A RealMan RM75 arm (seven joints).
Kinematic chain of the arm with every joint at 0, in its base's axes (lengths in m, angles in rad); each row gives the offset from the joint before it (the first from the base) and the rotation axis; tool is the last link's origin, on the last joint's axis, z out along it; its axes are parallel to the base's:
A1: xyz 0 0 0.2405 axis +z
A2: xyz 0 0 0 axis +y
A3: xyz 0 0 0.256 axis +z
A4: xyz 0 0 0 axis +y
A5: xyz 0 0 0.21 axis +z
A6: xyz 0 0 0 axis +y
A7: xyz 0 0 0.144 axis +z
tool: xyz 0 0 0
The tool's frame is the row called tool.
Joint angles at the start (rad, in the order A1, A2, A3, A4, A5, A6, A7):
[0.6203 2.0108 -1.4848 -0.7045 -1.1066 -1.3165 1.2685]
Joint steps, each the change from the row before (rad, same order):
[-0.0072 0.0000 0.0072 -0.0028 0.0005 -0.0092 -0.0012]
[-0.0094 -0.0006 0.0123 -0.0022 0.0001 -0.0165 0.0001]
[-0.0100 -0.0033 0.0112 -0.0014 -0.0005 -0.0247 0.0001]
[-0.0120 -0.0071 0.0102 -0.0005 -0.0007 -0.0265 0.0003]
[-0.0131 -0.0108 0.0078 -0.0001 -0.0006 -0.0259 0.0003]
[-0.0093 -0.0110 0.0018 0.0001 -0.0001 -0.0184 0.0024]
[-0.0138 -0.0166 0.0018 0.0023 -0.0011 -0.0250 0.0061]
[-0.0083 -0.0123 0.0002 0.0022 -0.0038 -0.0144 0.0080]
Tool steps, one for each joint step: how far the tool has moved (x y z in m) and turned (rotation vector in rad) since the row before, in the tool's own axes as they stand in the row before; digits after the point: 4 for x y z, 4 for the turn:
[-0.0002 0.0006 -0.0026 0.0011 -0.0077 0.0009]
[-0.0005 0.0008 -0.0041 0.0002 -0.0116 0.0031]
[-0.0005 0.0016 -0.0051 -0.0067 -0.0106 0.0024]
[-0.0001 0.0015 -0.0069 -0.0058 -0.0071 0.0025]
[0.0001 0.0012 -0.0082 -0.0047 -0.0027 0.0018]
[0.0002 0.0009 -0.0065 -0.0048 0.0025 0.0025]
[0.0011 0.0013 -0.0099 -0.0050 0.0067 0.0082]
[0.0012 0.0007 -0.0067 -0.0027 0.0097 0.0089]

